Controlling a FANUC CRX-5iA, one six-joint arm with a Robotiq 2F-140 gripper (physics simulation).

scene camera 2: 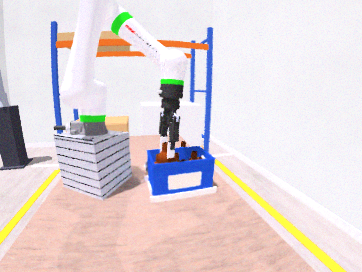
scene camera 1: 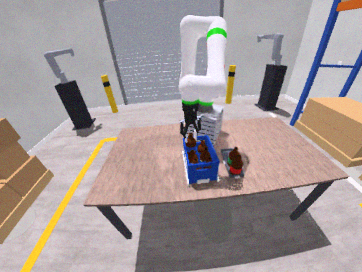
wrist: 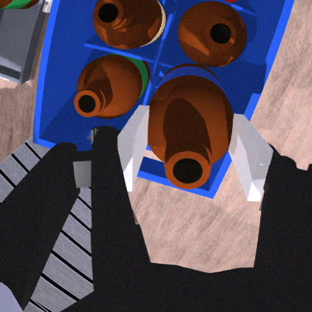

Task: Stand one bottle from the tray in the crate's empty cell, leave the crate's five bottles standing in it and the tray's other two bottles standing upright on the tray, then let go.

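Places are measured from the arm's base along level axes (x left, y back, z up), in centimetres.
Pixels of known places: gripper, fingertip midpoint: (scene camera 2: 166, 154) (scene camera 1: 190, 140); arm's base at its link origin: (scene camera 2: 92, 133) (scene camera 1: 204, 109).
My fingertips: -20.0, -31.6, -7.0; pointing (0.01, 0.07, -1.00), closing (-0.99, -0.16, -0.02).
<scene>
For each thing: its top centre in the pictures, then the offset to it from my fingertips, as dx, dy, dz. "spot": a spot on its surface instead. Level surfaces: height alone.
- brown bottle with a blue label, top centre: (scene camera 2: 166, 142) (scene camera 1: 190, 133) +0.0, +0.2, +5.4
- blue crate at its top centre: (scene camera 2: 179, 154) (scene camera 1: 199, 148) +4.1, -7.2, -2.0
- tray at a spot on its surface: (scene camera 1: 226, 154) spot: +28.8, -0.7, -18.9
- red label at a spot on its surface: (scene camera 1: 236, 168) spot: +25.0, -21.8, -11.4
- wooden table at its surface level: dz -19.5
My gripper (scene camera 1: 190, 134) (scene camera 2: 168, 149) (wrist: 189, 128) is shut on a brown bottle with a blue label (scene camera 1: 191, 142) (scene camera 2: 161, 158) (wrist: 192, 107). The bottle is in the corner cell of the blue crate (scene camera 1: 204, 173) (scene camera 2: 157, 176) (wrist: 43, 95), its neck above the rim. Whether its base touches the crate floor is hidden. In the wrist view a green-labelled bottle (wrist: 112, 85), a cream-labelled bottle (wrist: 127, 27) and another brown bottle (wrist: 212, 35) stand in neighbouring cells. The tray (scene camera 1: 226, 154) (wrist: 19, 52) holds two upright bottles, overlapping in scene camera 1, one with a red label (scene camera 1: 236, 168).
The crate stands on the wooden table (scene camera 1: 145, 175) (scene camera 2: 175, 235), with the tray beside it. The striped pedestal block (scene camera 1: 214, 125) (scene camera 2: 95, 165) (wrist: 70, 240) under the arm is close to the crate and the gripper. A blue and orange rack (scene camera 2: 210, 100) stands behind the table in scene camera 2.
</scene>
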